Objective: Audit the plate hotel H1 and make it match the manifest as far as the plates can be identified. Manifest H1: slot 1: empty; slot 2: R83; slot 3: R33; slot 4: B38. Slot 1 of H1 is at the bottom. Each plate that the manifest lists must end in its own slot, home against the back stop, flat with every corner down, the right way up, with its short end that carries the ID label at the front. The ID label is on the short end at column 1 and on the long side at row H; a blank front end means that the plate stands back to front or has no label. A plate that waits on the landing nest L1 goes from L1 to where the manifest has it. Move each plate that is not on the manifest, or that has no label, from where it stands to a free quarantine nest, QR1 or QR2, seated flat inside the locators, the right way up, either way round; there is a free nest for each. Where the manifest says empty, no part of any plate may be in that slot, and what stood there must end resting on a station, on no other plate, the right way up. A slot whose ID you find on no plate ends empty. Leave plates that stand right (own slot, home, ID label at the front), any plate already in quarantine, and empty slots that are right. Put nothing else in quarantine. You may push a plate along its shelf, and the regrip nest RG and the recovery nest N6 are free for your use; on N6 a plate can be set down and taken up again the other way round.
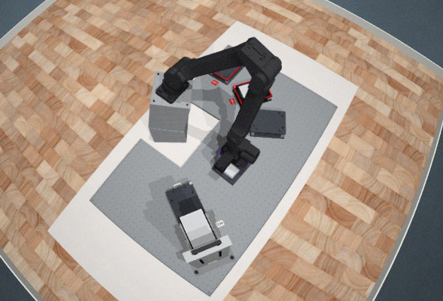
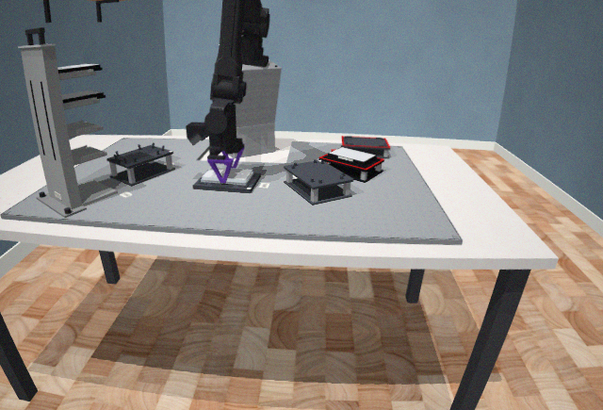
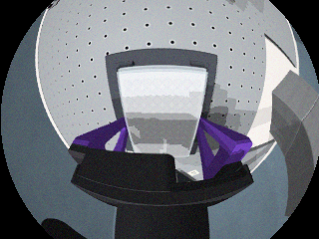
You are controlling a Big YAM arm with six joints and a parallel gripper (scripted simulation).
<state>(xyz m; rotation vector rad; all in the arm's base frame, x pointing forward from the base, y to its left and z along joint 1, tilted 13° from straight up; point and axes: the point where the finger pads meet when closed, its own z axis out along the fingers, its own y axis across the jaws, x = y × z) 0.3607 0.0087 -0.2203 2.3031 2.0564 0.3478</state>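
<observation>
Now: the flat pad N6 20 mm below my hand. From my hand the other things lie so: regrip nest RG: 280 mm to the right, 50 mm behind, 30 mm above; then landing nest L1: 250 mm to the left, 30 mm ahead, 20 mm above; then white plate: right at my hand.
</observation>
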